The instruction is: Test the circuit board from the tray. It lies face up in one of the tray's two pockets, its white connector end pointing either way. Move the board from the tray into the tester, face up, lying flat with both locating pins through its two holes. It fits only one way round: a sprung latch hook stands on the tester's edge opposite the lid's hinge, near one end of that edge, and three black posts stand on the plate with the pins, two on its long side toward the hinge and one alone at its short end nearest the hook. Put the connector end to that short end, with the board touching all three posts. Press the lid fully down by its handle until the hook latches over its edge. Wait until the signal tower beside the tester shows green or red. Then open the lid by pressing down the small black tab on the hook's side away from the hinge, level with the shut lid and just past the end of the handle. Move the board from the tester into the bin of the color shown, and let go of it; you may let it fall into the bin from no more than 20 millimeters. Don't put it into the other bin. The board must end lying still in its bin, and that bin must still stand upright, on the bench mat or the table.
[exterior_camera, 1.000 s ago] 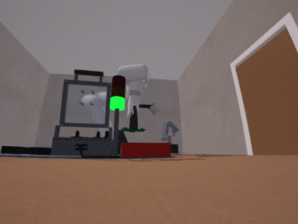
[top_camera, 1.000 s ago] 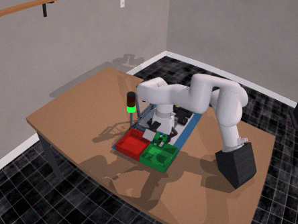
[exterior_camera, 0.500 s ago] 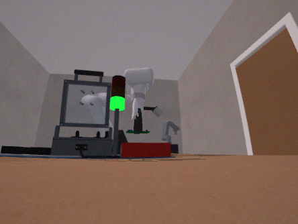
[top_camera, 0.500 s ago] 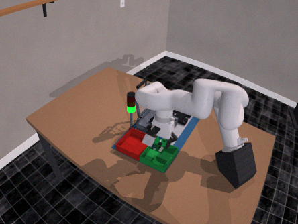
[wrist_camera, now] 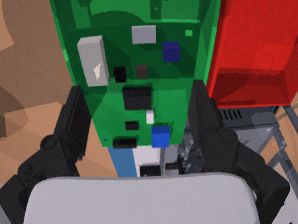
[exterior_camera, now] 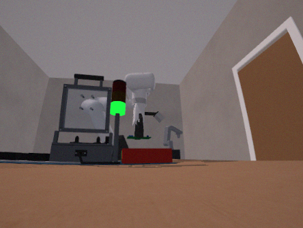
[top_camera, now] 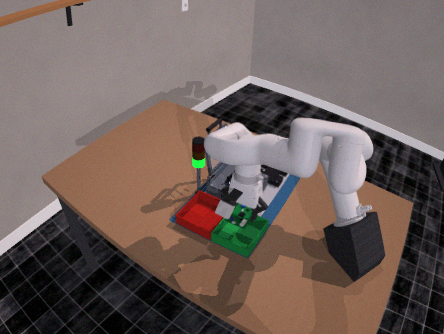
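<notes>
Now: hand 10 cm above the green bin. From my hand the other things lie so: red bin: 15 cm ahead, 10 cm below, 3 cm to the right; green circuit board: 1 cm below; black latch block: 15 cm to the right, 3 cm below, 1 cm ahead.
</notes>
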